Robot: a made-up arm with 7 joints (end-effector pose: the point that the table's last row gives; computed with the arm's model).
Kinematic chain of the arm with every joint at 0, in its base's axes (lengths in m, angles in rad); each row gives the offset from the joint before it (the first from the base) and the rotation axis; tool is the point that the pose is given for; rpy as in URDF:
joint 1: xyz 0 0 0.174 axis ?
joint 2: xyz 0 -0.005 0.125 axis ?
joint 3: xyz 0 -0.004 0.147 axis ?
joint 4: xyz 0 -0.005 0.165 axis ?
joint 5: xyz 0 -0.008 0.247 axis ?
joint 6: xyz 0 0 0.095 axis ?
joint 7: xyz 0 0 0.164 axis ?
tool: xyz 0 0 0 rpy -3.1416 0 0
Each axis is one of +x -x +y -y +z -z.
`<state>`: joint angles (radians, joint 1 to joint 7).
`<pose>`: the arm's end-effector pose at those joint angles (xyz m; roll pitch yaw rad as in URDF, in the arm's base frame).
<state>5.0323 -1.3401 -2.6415 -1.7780 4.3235 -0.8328 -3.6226</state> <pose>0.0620 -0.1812 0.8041 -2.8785 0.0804 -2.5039</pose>
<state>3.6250 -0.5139 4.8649 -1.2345 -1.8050 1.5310 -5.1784</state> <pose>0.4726 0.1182 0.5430 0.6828 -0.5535 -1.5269</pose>
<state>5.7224 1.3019 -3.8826 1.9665 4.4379 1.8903 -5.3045</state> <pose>0.3293 -0.1497 0.4756 -0.1061 0.8781 2.7806</pose>
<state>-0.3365 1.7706 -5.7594 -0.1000 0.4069 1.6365 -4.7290</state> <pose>0.6403 0.0814 0.1080 -0.2305 -0.9184 -1.0627</pose>
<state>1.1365 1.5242 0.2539 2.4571 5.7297 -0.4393 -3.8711</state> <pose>-0.1392 -0.0481 -0.0342 -0.6058 -0.2792 -2.3070</pose>
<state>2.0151 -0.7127 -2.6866 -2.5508 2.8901 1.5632 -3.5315</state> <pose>-0.0303 -0.0946 0.3027 0.4120 0.4833 -2.6520</pose>
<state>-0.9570 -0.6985 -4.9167 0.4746 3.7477 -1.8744 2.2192</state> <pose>0.0108 -0.4583 0.6606 -0.7267 0.0212 1.1030</pose>
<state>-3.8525 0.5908 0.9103 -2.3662 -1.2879 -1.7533 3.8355</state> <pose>0.1541 0.0862 0.4843 -1.8437 0.3519 -3.0574</pose>
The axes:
joint 1: -z
joint 2: +y
joint 3: -z
joint 4: +y
joint 5: -z
joint 6: +y
joint 7: -z

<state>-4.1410 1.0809 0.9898 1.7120 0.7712 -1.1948 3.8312</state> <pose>-0.5065 -0.2265 0.2010 -1.1366 0.1872 -0.5144</pose>
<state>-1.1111 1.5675 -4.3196 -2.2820 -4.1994 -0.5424 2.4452</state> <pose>-0.2832 0.1728 0.0927 -0.3055 0.7018 -0.3528</pose>
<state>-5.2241 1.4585 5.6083 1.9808 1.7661 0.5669 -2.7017</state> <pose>0.2570 -0.0637 -0.0945 0.0142 -0.1637 1.3530</pose>
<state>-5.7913 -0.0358 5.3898 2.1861 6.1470 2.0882 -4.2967</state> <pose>0.1128 0.0501 0.3478 -1.0581 0.4540 -1.0457</pose>
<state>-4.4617 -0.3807 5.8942 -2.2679 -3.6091 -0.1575 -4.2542</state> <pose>-0.0714 0.3758 0.1669 0.6546 0.0880 0.0660</pose>
